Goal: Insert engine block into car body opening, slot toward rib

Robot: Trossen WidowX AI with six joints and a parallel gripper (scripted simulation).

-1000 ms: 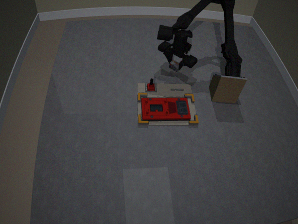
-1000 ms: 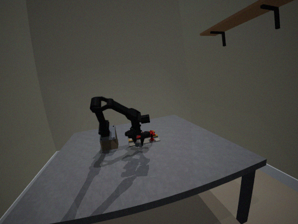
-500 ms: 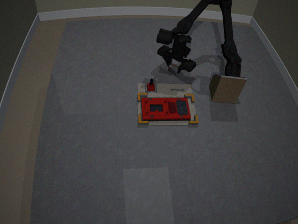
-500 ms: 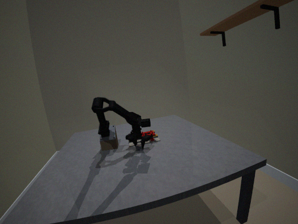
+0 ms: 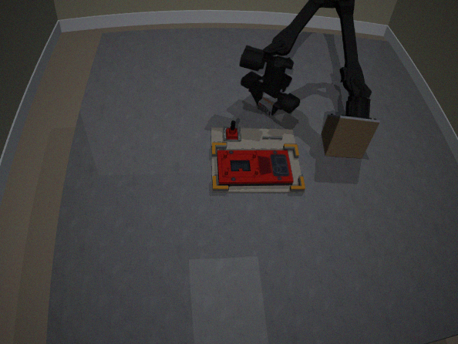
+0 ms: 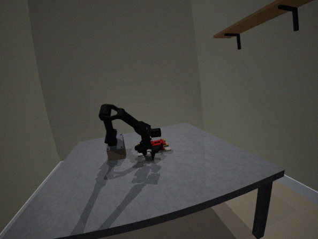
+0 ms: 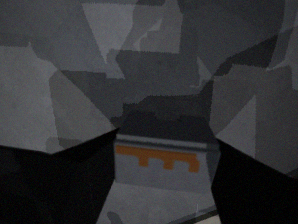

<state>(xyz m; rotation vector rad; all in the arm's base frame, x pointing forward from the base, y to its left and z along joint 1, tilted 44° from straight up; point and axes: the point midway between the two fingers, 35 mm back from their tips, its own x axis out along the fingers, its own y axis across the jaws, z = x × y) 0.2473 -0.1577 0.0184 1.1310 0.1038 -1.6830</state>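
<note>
My gripper tip is now 1 cm below the engine block.
</note>
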